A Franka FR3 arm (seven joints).
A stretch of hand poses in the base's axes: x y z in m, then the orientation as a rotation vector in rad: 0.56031 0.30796 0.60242 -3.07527 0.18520 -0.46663; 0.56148 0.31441 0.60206 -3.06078 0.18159 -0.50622; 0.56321 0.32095 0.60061 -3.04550 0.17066 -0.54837; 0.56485 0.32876 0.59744 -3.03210 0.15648 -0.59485; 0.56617 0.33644 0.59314 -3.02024 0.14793 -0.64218; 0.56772 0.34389 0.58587 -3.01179 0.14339 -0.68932; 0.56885 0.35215 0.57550 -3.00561 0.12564 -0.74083; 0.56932 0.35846 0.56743 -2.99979 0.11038 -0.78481; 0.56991 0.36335 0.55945 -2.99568 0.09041 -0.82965; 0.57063 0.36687 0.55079 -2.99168 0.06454 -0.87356; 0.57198 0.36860 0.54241 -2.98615 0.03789 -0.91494; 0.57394 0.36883 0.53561 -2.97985 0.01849 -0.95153; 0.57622 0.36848 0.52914 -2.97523 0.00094 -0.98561; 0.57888 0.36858 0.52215 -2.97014 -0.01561 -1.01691; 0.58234 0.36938 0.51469 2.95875 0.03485 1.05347; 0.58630 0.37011 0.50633 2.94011 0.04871 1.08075
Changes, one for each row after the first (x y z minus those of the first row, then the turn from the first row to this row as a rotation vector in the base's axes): 0.00117 0.00645 -0.00036 0.00639 -0.02706 0.00265; 0.00290 0.01299 -0.00181 0.01215 -0.05604 0.00994; 0.00454 0.02080 -0.00498 0.01431 -0.08752 0.01889; 0.00586 0.02848 -0.00928 0.01426 -0.11922 0.02390; 0.00741 0.03593 -0.01655 0.01043 -0.15005 0.02583; 0.00854 0.04419 -0.02692 0.00179 -0.18319 0.03570; 0.00901 0.05050 -0.03499 -0.00581 -0.21146 0.04412; 0.00960 0.05539 -0.04297 -0.01630 -0.23979 0.05519; 0.01032 0.05891 -0.05163 -0.02778 -0.26743 0.06989; 0.01167 0.06064 -0.06001 -0.03787 -0.29376 0.08525; 0.01363 0.06087 -0.06681 -0.04572 -0.31720 0.09623; 0.01591 0.06052 -0.07328 -0.05463 -0.33862 0.10585; 0.01857 0.06062 -0.08027 -0.06247 -0.35840 0.11499; 0.02203 0.06142 -0.08773 -0.06848 -0.38278 0.12605; 0.02599 0.06215 -0.09609 -0.07895 -0.40281 0.13312
